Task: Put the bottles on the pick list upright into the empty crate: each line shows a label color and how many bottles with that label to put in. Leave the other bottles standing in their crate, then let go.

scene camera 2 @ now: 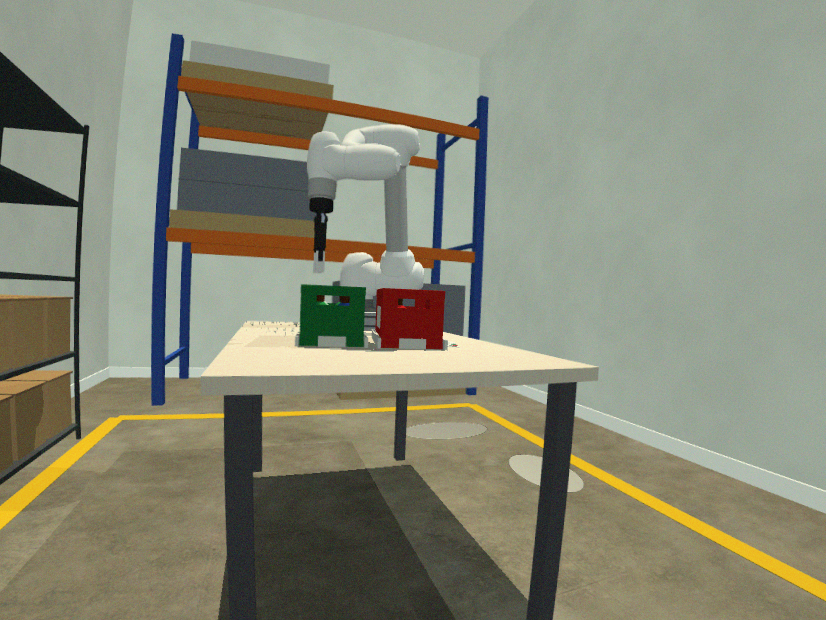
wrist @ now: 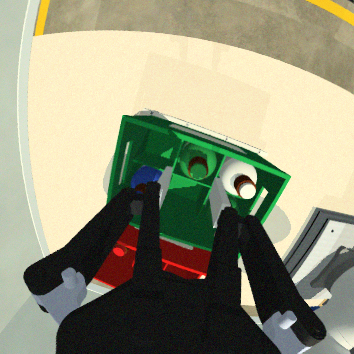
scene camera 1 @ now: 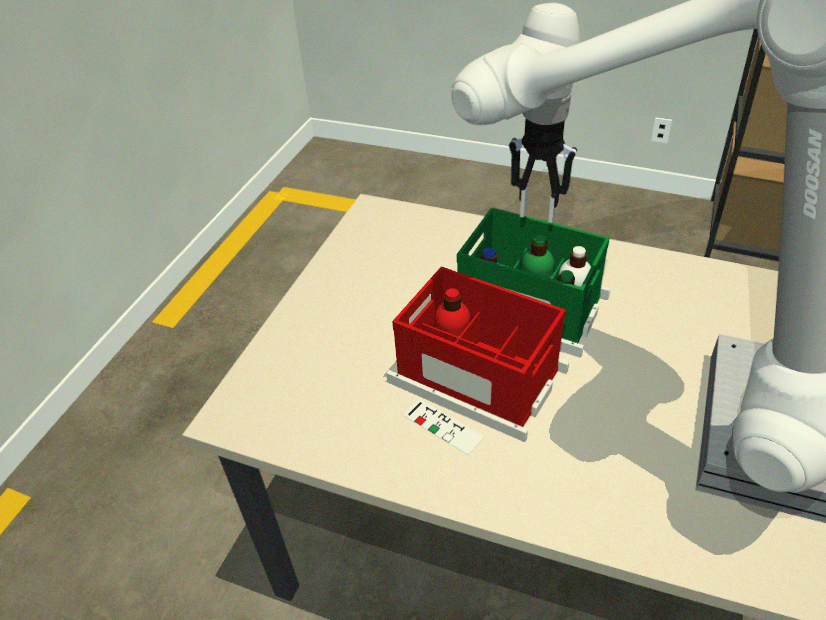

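Pixels of known places: gripper, fingertip midpoint: [scene camera 2: 318,272] [wrist: 191,181] [scene camera 1: 537,216]; arm's base, link origin: [wrist: 339,268].
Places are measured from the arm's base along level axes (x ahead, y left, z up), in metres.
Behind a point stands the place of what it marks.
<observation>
My gripper [scene camera 1: 537,224] @(x 0.620, y -0.202, z 0.141 m) [scene camera 2: 318,269] @(x 0.620, y -0.202, z 0.141 m) [wrist: 191,181] @(x 0.620, y -0.202, z 0.141 m) is partly open and empty above the green crate [scene camera 1: 487,272] @(x 0.678, y -0.066, z 0.071 m) [scene camera 2: 331,328] @(x 0.745, y -0.163, z -0.025 m). In that crate stand a blue bottle [scene camera 1: 489,254] @(x 0.690, y -0.107, z 0.086 m) [wrist: 145,175] @(x 0.698, y -0.145, z 0.040 m), a green bottle [scene camera 1: 537,261] @(x 0.604, y -0.174, z 0.043 m) [wrist: 198,170] @(x 0.609, y -0.202, z 0.086 m) in the back middle, a white bottle [scene camera 1: 577,268] @(x 0.515, y -0.177, z 0.050 m) [wrist: 235,172] @(x 0.539, y -0.208, z 0.046 m) at the back right and a second green bottle [scene camera 1: 567,276] @(x 0.518, y -0.101, z 0.086 m), mostly hidden by the crate wall. The red crate [scene camera 1: 408,353] @(x 0.749, y 0.169, z 0.025 m) [scene camera 2: 410,330] @(x 0.770, y 0.067, z -0.023 m) holds an upright red bottle [scene camera 1: 453,316] @(x 0.702, y 0.057, z 0.044 m) [wrist: 119,250] @(x 0.711, y 0.031, z 0.085 m). The pick list [scene camera 1: 470,441] @(x 0.586, y 0.246, z -0.076 m) shows red 1, green 2, white 1.
Both crates sit side by side between pale rails on the table [scene camera 1: 320,373] @(x 0.942, y 0.209, z -0.077 m) [scene camera 2: 400,370] @(x 1.122, y -0.042, z -0.077 m). The grey arm base plate [scene camera 1: 723,400] @(x 0.168, y 0.029, z 0.002 m) lies to the right in scene camera 1. A blue and orange rack [scene camera 2: 481,200] stands behind the arm.
</observation>
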